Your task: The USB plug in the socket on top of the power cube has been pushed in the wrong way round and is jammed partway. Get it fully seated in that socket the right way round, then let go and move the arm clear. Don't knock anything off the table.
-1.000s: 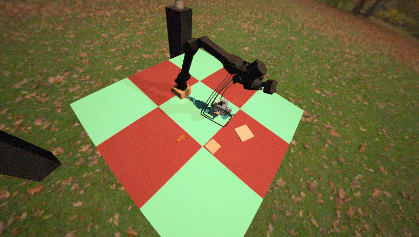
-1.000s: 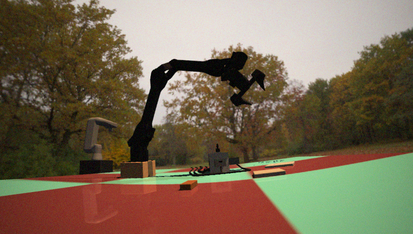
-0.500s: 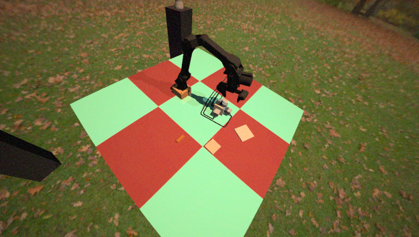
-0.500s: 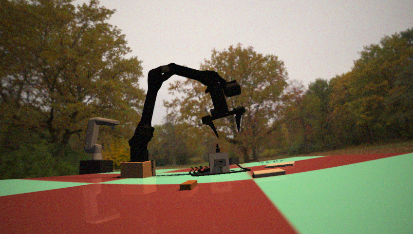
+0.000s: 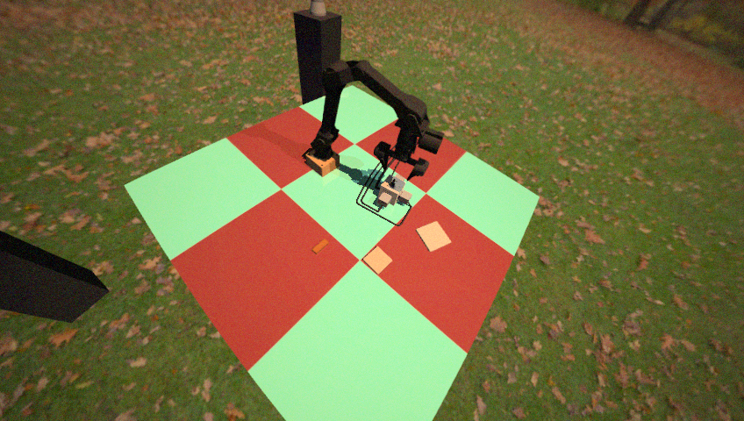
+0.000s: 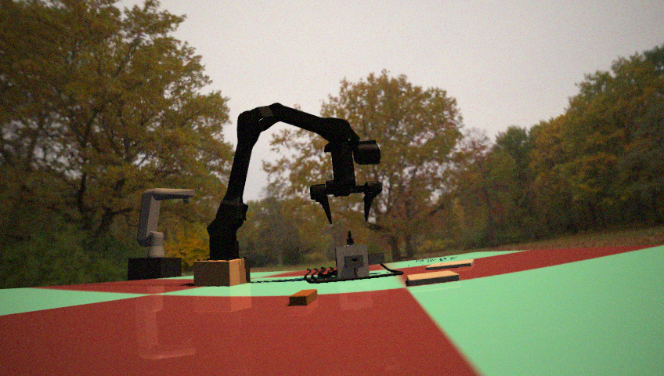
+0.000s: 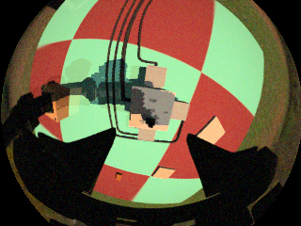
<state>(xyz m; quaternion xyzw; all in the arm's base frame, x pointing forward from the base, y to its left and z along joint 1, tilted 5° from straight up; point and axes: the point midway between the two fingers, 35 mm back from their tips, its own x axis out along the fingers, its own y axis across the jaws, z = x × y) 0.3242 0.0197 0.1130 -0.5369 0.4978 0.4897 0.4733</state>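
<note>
My gripper tip is now 4 cm above the dark USB plug. Round my gripper tip: orange block 9 cm behind, 34 cm to the right, 13 cm below.
</note>
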